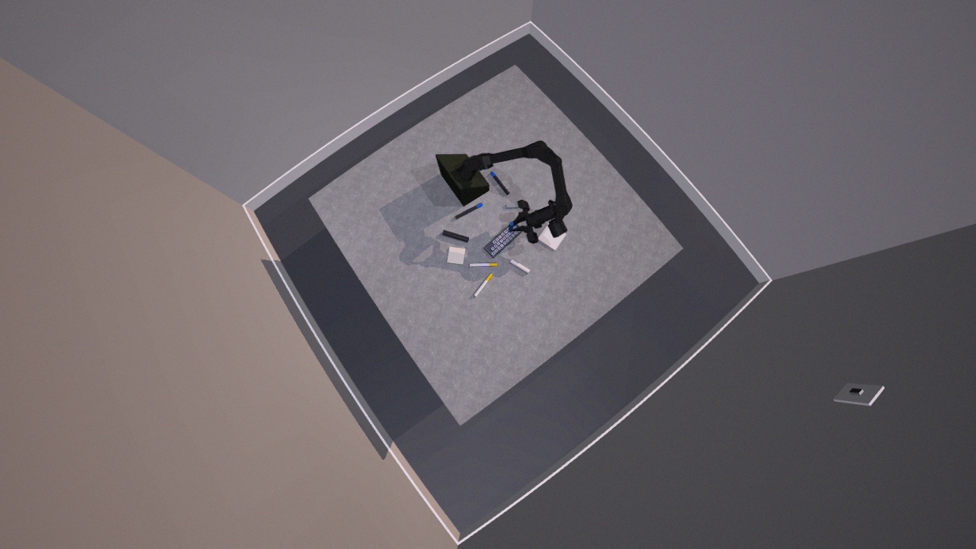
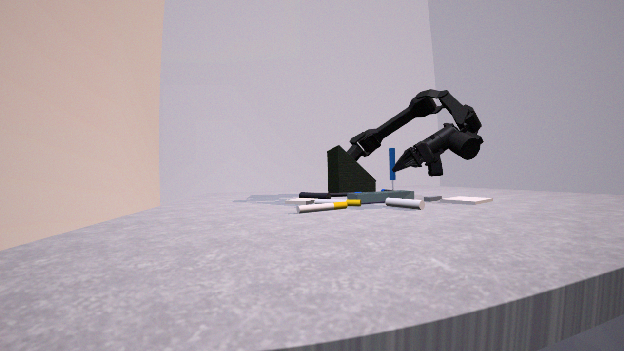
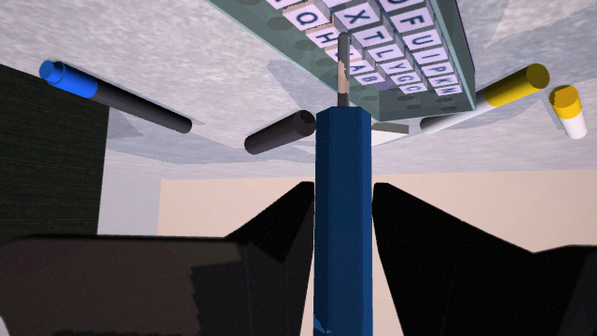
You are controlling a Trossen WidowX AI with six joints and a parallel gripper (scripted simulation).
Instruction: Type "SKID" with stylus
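The white cylinder lies 150 mm ahead of my gripper tip, 40 mm to the right of it and 80 mm below it. From my gripper tip the other things lie so: black cylinder (120 mm behind, 220 mm to the right, 70 mm below); then small white square (40 mm behind, 260 mm to the right, 80 mm below); then blue stylus (10 mm below).
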